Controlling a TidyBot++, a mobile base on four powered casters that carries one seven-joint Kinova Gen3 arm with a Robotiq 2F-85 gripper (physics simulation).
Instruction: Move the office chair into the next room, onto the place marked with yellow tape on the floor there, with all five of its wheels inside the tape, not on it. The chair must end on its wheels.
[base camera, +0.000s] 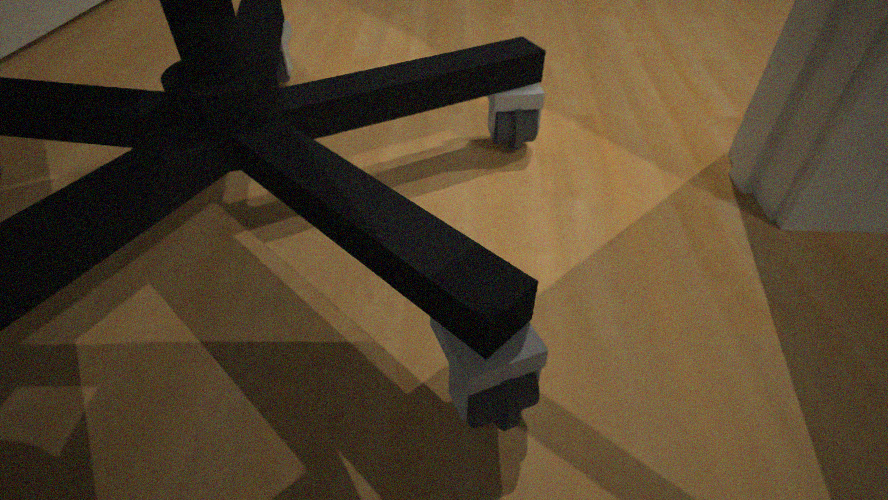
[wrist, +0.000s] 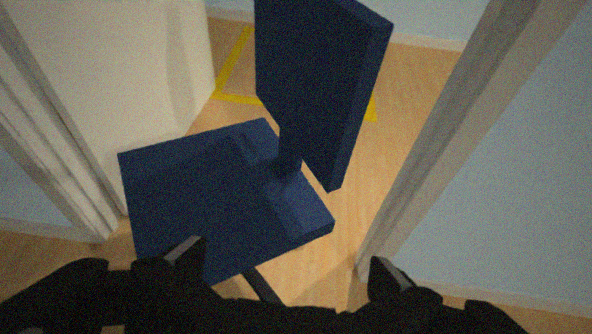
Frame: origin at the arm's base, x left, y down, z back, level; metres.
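Seen in the pictures: gripper, between the fingertips: (wrist: 287, 264).
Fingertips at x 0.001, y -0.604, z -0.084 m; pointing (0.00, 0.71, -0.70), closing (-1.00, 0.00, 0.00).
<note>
A point is followed by its place in that frame.
The office chair (base camera: 229, 118) @[x 0.184, y 0.275, z -0.491 m] (wrist: 215, 195) @[x 0.205, y -0.073, z -0.497 m] stands upright in the doorway. In the wrist view its dark blue seat is left of centre and its backrest (wrist: 320, 85) @[x -0.034, y -0.429, z -0.539 m] rises at the upper middle. In the base camera view its black star base fills the left, with grey casters at the right (base camera: 515, 114) @[x -0.068, y 0.346, z -0.629 m] and lower right (base camera: 497, 378) @[x -0.025, y 0.335, z -0.285 m] on the floor. The yellow tape (wrist: 235, 98) @[x 0.416, y 0.396, z -1.601 m] lies on the floor beyond the chair, partly hidden by the backrest and the door. My gripper (wrist: 287, 264) @[x 0.001, y -0.604, z -0.084 m] is open; its left finger overlaps the seat's near edge in the view, with nothing seen between the fingertips.
A cream door (wrist: 135, 60) @[x 0.628, y -0.147, z -1.011 m] stands open at the left, beside the left door frame (wrist: 55, 125) @[x 0.707, y -0.123, z -0.645 m]. The right door frame (wrist: 425, 145) @[x -0.306, y -0.294, z -0.554 m] (base camera: 814, 124) @[x -0.311, y 0.297, z -0.519 m] stands right of the chair. Pale blue walls (wrist: 520, 200) @[x -0.570, y -0.200, z -0.498 m] lie on both sides and behind the tape.
</note>
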